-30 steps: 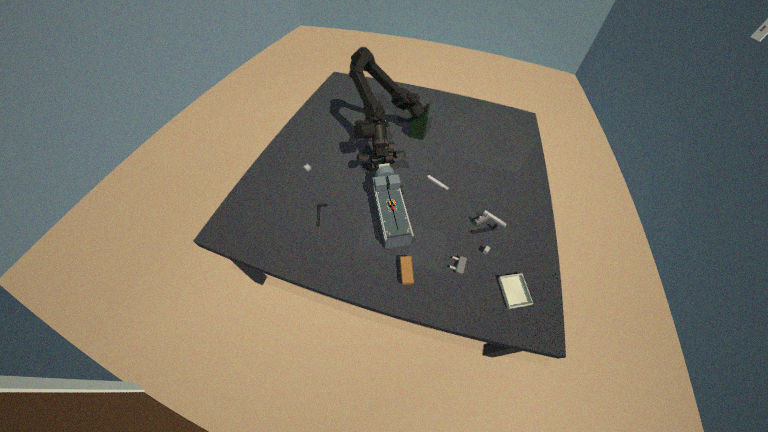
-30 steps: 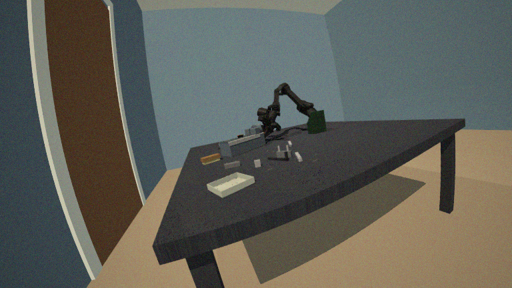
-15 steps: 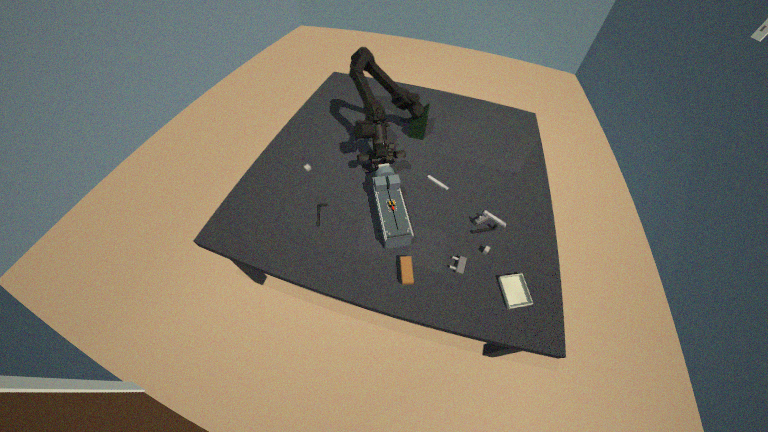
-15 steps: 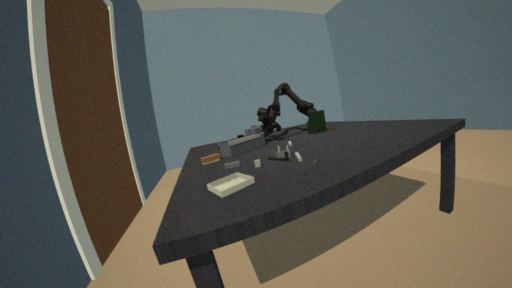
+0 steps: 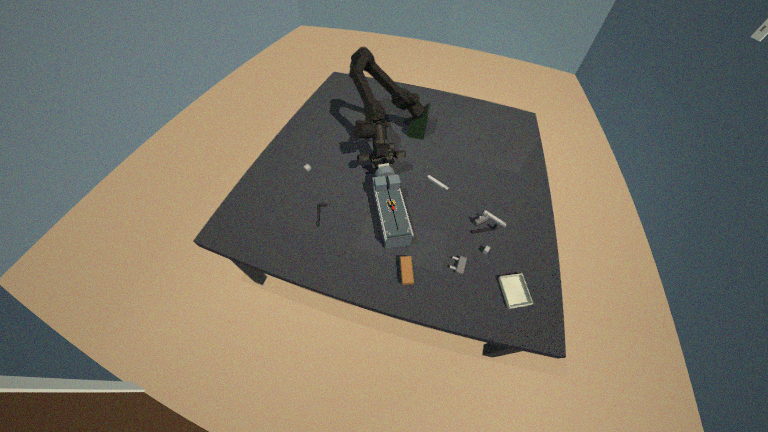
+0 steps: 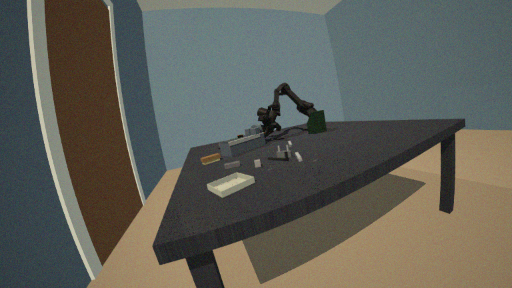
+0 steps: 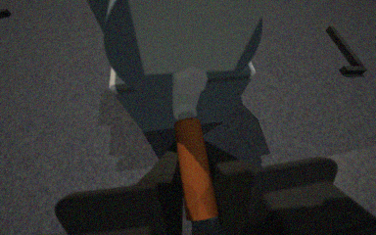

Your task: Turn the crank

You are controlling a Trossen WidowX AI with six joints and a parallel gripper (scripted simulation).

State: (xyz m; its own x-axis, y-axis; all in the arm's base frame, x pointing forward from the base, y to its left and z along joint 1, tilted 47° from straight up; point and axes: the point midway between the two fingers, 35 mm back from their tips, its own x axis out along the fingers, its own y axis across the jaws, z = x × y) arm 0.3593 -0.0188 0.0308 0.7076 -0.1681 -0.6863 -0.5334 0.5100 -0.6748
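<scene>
Right now the crank is 4 cm above my gripper tip. From my gripper tip the other things lie so: orange crank handle 2 cm behind, 1 cm to the right, 3 cm above; red pointer 15 cm ahead, 10 cm to the left, 5 cm above; orange block 31 cm ahead, 22 cm to the left, 2 cm below.
</scene>
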